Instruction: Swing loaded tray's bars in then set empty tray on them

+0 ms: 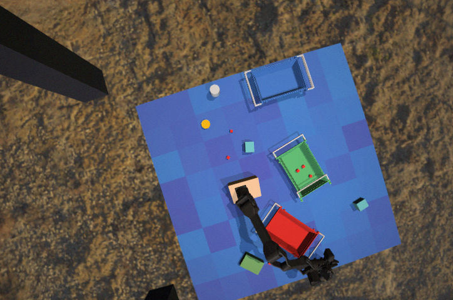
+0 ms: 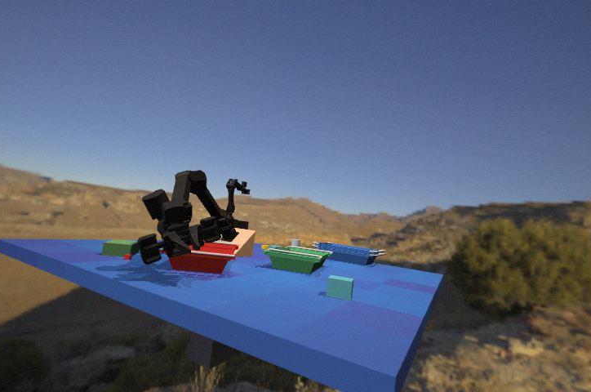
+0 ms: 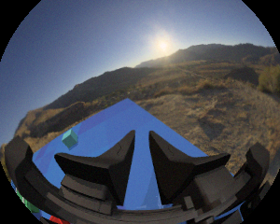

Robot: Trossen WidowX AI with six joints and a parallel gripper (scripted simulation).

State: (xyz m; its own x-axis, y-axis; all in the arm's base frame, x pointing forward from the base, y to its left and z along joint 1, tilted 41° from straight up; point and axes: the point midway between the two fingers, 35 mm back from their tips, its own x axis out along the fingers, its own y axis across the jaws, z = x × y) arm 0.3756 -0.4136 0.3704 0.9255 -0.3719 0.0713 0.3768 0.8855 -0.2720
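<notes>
Right now the red tray is 24 cm to the left of my gripper tip, 21 cm behind it and 4 cm below it. From my gripper tip the other things lie so: small red block: 56 cm to the left, 7 cm below, 6 cm behind; small red cube: 37 cm behind, 8 cm to the left, 8 cm below; green block: 47 cm behind, 12 cm to the left, 7 cm below.
</notes>
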